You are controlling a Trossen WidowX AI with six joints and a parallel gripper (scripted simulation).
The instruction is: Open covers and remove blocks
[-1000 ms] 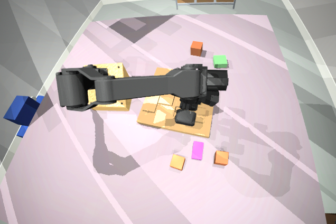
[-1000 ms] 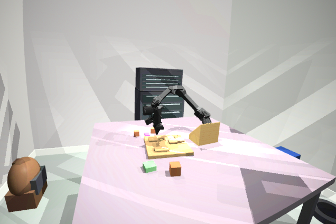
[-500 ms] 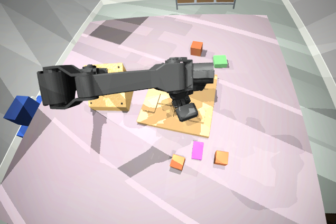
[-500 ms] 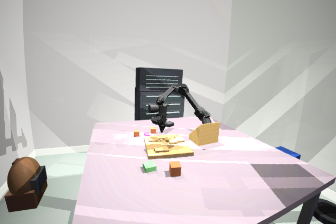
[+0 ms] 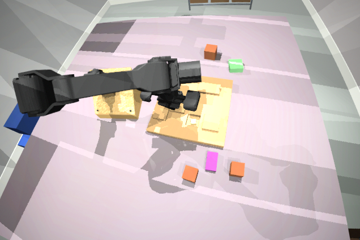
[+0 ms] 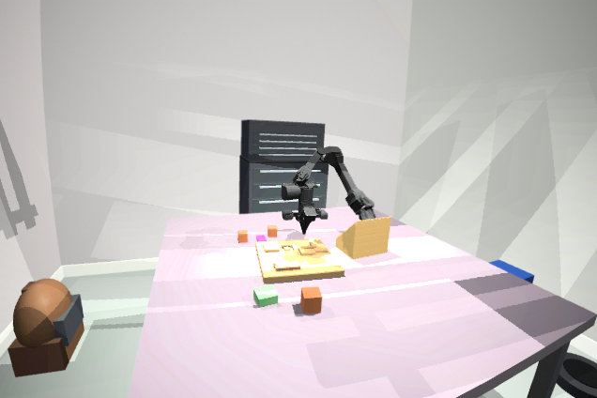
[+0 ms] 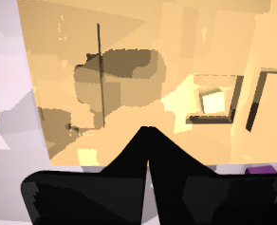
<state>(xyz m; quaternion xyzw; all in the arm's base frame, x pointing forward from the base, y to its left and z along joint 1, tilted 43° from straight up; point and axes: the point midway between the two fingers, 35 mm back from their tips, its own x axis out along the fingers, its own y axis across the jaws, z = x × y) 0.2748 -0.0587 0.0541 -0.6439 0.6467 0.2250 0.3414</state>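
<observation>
The wooden puzzle board lies 6 cm to the left of my gripper tip, 6 cm below it and 4 cm ahead of it. From my gripper tip the other things lie so: orange block: 36 cm to the left, 12 cm ahead, 6 cm below; green block: 28 cm to the left, 23 cm ahead, 7 cm below.
</observation>
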